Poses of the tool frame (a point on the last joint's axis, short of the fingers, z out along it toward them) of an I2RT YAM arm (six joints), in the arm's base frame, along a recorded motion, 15 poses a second.
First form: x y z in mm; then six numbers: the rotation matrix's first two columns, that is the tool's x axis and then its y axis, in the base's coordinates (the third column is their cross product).
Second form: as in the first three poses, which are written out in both.
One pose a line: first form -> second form
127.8, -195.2, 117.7, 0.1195, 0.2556, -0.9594, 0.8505, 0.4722, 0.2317 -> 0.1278, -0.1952, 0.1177; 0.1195, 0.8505, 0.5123; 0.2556, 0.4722, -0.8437; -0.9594, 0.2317, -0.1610
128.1, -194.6, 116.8, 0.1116, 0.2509, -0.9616, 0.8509, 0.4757, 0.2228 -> 0.1281, -0.1946, 0.1168; 0.1116, 0.8509, 0.5133; 0.2509, 0.4757, -0.8431; -0.9616, 0.2228, -0.1604
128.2, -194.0, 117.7, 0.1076, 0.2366, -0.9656, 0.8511, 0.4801, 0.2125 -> 0.1282, -0.1940, 0.1177; 0.1076, 0.8511, 0.5139; 0.2366, 0.4801, -0.8447; -0.9656, 0.2125, -0.1497
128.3, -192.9, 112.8, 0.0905, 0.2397, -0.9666, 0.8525, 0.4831, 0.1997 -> 0.1283, -0.1929, 0.1128; 0.0905, 0.8525, 0.5148; 0.2397, 0.4831, -0.8421; -0.9666, 0.1997, -0.1606
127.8, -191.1, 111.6, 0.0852, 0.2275, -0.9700, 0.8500, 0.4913, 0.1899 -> 0.1278, -0.1911, 0.1116; 0.0852, 0.8500, 0.5198; 0.2275, 0.4913, -0.8407; -0.9700, 0.1899, -0.1515
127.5, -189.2, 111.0, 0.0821, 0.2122, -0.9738, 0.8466, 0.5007, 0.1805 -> 0.1275, -0.1892, 0.1110; 0.0821, 0.8466, 0.5259; 0.2122, 0.5007, -0.8392; -0.9738, 0.1805, -0.1385
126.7, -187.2, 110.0, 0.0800, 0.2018, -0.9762, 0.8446, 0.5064, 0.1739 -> 0.1267, -0.1872, 0.1100; 0.0800, 0.8446, 0.5294; 0.2018, 0.5064, -0.8384; -0.9762, 0.1739, -0.1299
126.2, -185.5, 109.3, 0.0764, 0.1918, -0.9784, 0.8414, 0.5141, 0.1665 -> 0.1262, -0.1855, 0.1093; 0.0764, 0.8414, 0.5349; 0.1918, 0.5141, -0.8359; -0.9784, 0.1665, -0.1221
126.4, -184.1, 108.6, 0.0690, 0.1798, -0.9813, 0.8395, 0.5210, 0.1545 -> 0.1264, -0.1841, 0.1086; 0.0690, 0.8395, 0.5390; 0.1798, 0.5210, -0.8345; -0.9813, 0.1545, -0.1150
